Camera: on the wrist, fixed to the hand. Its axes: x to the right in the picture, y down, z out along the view.
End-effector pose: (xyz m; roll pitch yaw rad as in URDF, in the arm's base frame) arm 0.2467 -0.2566 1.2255 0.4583 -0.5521 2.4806
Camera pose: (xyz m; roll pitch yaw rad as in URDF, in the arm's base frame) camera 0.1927 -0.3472 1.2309 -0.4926 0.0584 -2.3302
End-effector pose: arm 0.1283 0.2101 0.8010 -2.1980 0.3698 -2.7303
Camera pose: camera 0.1199 0.3017 0.7491 2.8295 0.3766 1.8896
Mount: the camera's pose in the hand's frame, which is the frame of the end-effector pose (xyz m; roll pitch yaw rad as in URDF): -0.0082 0.0989 -0.0361 0.0319 0.5589 1.5084
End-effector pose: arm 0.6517 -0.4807 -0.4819 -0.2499 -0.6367 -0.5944
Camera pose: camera 0.7242 -0.4248 -0.5346 -0.7796 0.5823 0.3752
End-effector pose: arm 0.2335 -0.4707 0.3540 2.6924 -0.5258 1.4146
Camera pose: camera 0.2990 -0.5265 0.4152 -2.2893 -0.8594 -0.7745
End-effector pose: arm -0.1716 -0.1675 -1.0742 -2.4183 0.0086 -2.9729
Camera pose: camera -0.1797 -0.0694 -1.1125 -3.0766 0.1637 1.7917
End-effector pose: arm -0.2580 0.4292 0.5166 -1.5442 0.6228 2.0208
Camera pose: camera -0.1996 0.3853 0.4403 2.2837 0.8174 -0.2849
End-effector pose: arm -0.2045 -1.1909 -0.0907 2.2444 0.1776 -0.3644
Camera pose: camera -0.2075 -1.2256 0.0090 2.0915 -1.3139 -0.8272
